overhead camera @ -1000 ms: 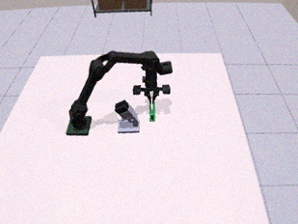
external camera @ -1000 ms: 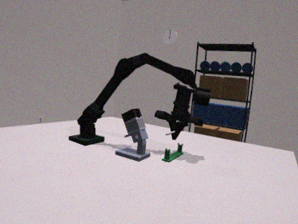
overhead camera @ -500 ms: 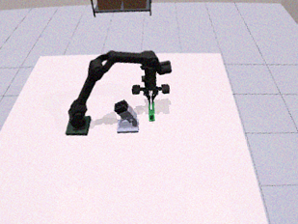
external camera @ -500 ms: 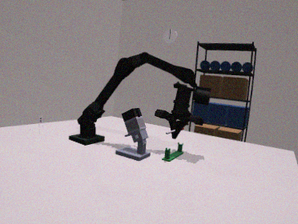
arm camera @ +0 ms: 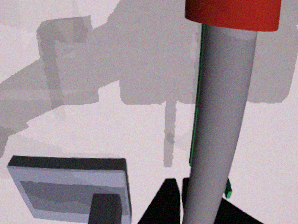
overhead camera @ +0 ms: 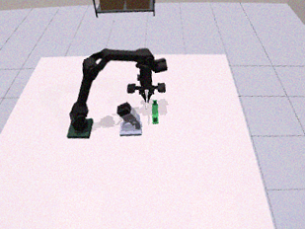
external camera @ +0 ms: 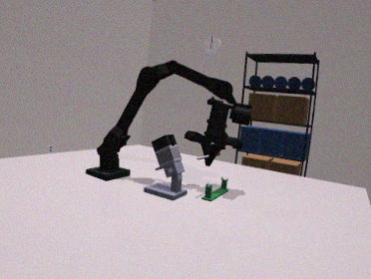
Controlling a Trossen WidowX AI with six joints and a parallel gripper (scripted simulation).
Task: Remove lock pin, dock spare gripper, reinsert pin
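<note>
The grey mount lies 90 mm behind my gripper tip, 90 mm to the right of it and 40 mm below it. From my gripper tip the other things lie so: spare gripper 100 mm behind, 90 mm to the right, 30 mm above; then green cradle 40 mm ahead, 60 mm below.
</note>
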